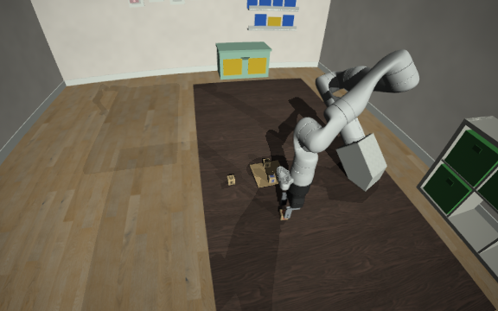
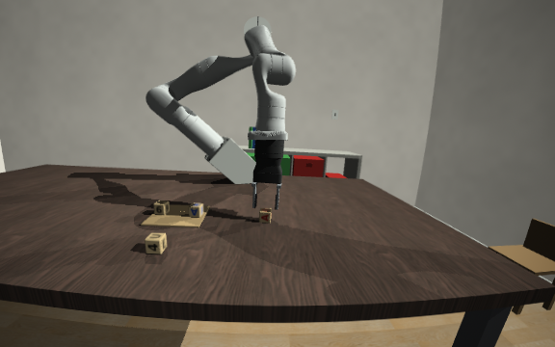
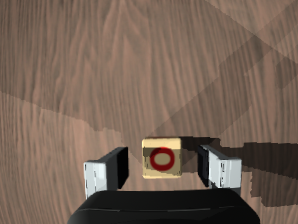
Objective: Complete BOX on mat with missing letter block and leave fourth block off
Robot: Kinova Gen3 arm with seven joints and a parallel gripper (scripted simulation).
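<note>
Right now my hand is 40 mm above the o block. From my hand the other things lie so: tan mat: 230 mm to the right, 50 mm below; block marked U: 210 mm to the right, 170 mm ahead, 40 mm below; b block: 180 mm to the right, 40 mm below.
</note>
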